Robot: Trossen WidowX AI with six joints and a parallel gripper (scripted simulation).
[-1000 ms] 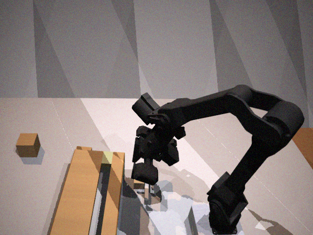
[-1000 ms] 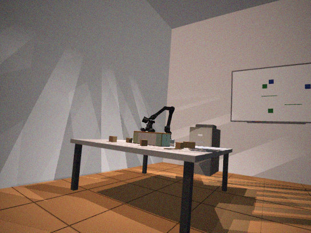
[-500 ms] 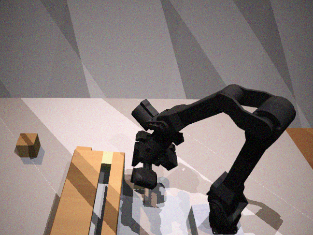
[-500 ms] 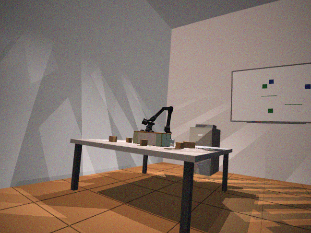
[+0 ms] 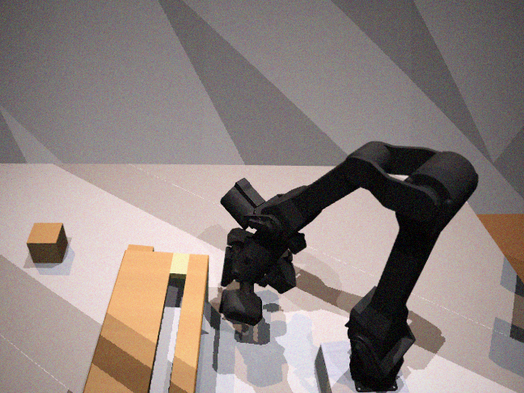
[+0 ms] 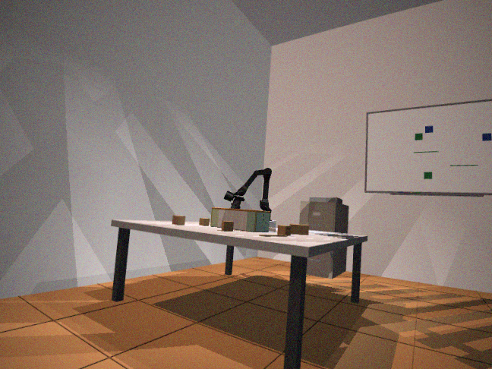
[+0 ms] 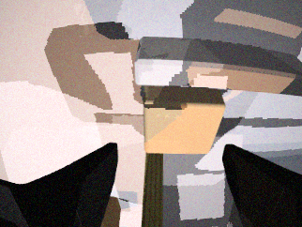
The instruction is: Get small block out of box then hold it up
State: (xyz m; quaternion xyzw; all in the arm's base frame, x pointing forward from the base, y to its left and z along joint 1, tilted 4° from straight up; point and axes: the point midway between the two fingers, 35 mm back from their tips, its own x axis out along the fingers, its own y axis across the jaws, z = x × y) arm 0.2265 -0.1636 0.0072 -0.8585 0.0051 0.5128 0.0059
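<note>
The tan block is 20 mm behind my gripper tip and 10 mm below it. The rest, counted from my gripper tip: box: 60 mm ahead, 180 mm to the left, 30 mm above; brown cube: 360 mm ahead, 120 mm to the right.
</note>
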